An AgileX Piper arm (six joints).
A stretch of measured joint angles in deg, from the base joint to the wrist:
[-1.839 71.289 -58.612 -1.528 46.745 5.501]
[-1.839 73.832 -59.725 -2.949 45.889 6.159]
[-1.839 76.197 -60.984 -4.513 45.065 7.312]
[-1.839 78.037 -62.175 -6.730 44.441 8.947]
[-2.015 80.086 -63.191 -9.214 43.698 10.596]
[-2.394 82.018 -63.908 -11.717 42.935 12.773]
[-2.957 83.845 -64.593 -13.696 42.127 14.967]
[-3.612 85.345 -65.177 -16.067 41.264 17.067]
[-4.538 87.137 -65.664 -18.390 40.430 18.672]
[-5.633 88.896 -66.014 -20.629 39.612 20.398]
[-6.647 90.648 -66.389 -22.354 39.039 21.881]
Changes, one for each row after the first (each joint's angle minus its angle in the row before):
[0.000 2.543 -1.113 -1.421 -0.856 0.658]
[0.000 2.365 -1.259 -1.564 -0.824 1.153]
[0.000 1.840 -1.191 -2.217 -0.624 1.635]
[-0.176 2.049 -1.016 -2.484 -0.743 1.649]
[-0.379 1.932 -0.717 -2.503 -0.763 2.177]
[-0.563 1.827 -0.685 -1.979 -0.808 2.194]
[-0.655 1.500 -0.584 -2.371 -0.863 2.100]
[-0.926 1.792 -0.487 -2.323 -0.834 1.605]
[-1.095 1.759 -0.350 -2.239 -0.818 1.726]
[-1.014 1.752 -0.375 -1.725 -0.573 1.483]

